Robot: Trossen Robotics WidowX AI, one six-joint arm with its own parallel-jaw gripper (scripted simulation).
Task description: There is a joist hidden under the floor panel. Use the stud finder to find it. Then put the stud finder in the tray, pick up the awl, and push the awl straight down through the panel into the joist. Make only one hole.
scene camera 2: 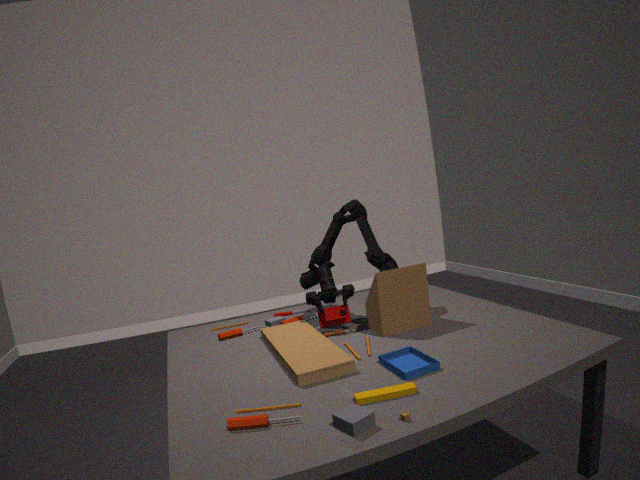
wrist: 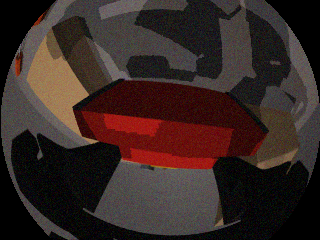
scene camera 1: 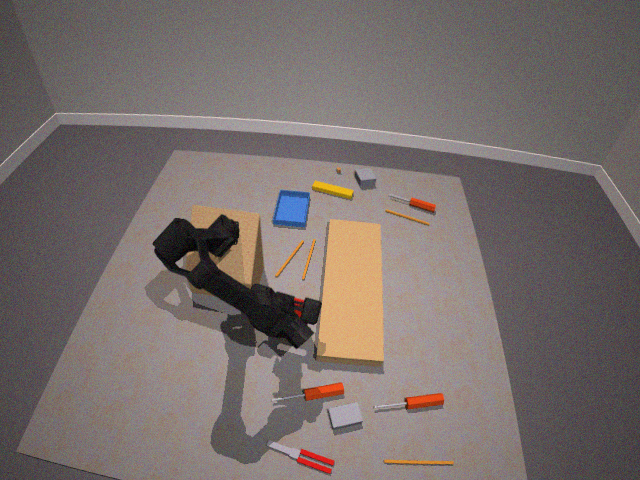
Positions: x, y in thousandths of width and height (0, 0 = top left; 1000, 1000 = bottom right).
Labels:
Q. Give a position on a red stud finder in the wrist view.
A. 536, 523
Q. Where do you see a blue tray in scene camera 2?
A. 638, 757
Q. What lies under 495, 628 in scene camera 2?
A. My gripper.

